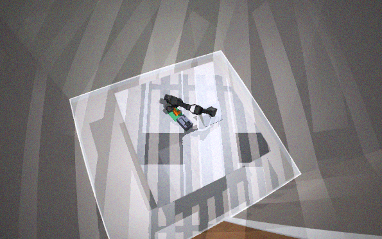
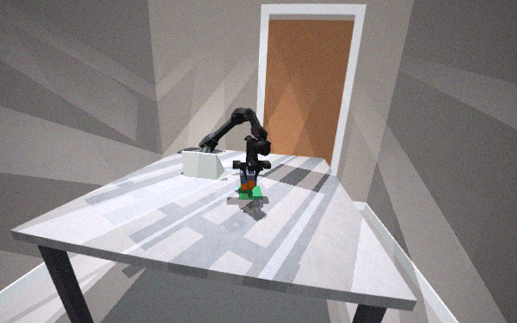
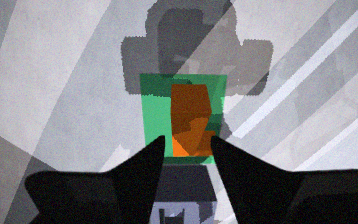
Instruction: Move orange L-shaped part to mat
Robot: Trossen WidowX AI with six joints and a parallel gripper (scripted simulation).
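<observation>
My gripper tip is 50 mm above the orange L-shaped part, 20 mm past it and 10 mm to the right of it. The rest, counted from my gripper tip: green mat: 90 mm below, 20 mm to the left.
</observation>
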